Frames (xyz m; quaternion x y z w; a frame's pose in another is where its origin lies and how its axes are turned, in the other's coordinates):
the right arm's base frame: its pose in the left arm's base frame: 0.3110 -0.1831 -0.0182 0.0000 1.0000 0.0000 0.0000
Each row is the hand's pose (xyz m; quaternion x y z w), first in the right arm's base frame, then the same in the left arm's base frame.
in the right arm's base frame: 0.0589 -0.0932 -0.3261 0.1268 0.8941 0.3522 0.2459
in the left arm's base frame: 0.2521 -0.2763 0.3079 -0.3522 -0.2459 0.1268 0.8941
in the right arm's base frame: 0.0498 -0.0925 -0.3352 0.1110 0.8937 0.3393 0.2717
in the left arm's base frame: 0.2612 -0.2756 0.3170 -0.3393 -0.2717 0.1110 0.8937
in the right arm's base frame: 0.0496 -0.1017 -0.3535 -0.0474 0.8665 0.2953 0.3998
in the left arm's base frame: 0.2614 -0.2848 0.3353 -0.2953 -0.3998 -0.0474 0.8665
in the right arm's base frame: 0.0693 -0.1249 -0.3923 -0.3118 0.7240 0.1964 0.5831
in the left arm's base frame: 0.2417 -0.3080 0.3741 -0.1964 -0.5831 -0.3118 0.7240
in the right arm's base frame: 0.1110 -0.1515 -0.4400 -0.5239 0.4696 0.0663 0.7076
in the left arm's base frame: 0.2000 -0.3346 0.4218 -0.0663 -0.7076 -0.5239 0.4696
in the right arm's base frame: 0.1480 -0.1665 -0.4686 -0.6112 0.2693 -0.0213 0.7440
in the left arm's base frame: 0.1630 -0.3496 0.4504 0.0213 -0.7440 -0.6112 0.2693
